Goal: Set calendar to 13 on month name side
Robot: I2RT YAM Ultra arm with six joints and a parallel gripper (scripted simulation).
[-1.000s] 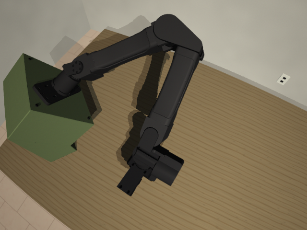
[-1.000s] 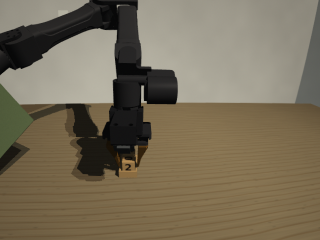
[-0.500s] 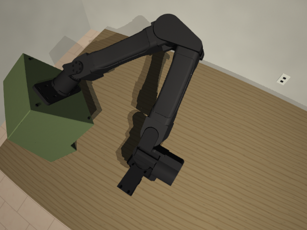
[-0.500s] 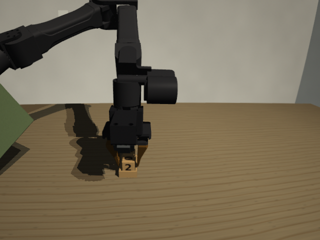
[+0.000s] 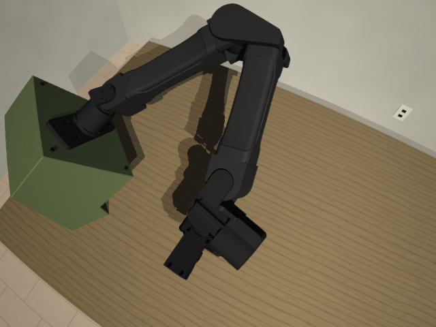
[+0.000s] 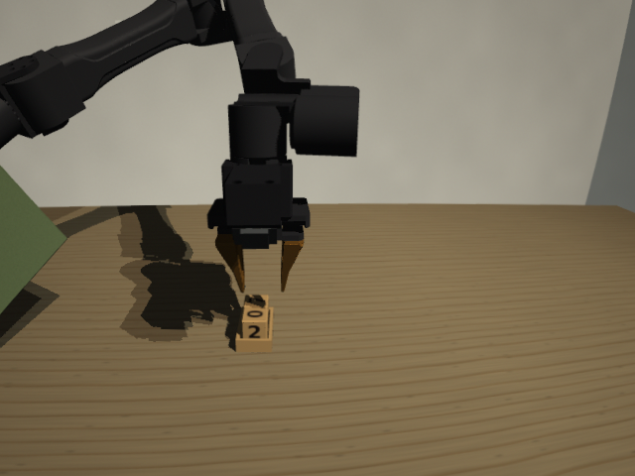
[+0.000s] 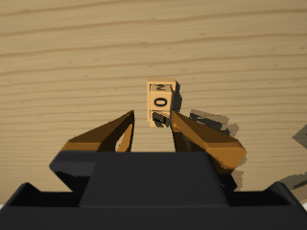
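The wooden cube lies 60 mm below my hand and 10 mm behind it. Also, from my hand: wooden tray 70 mm below, 20 mm to the left, 10 mm behind.
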